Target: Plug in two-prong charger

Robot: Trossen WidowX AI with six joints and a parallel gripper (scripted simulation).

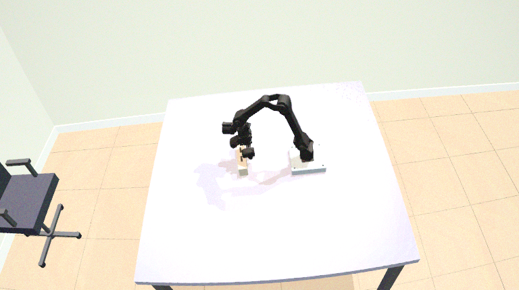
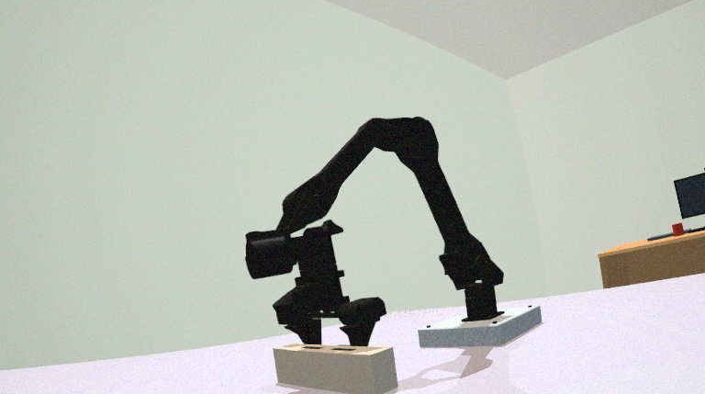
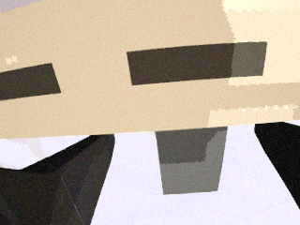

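The dark grey two-prong charger is 20 mm ahead of my gripper tip and 10 mm above it.
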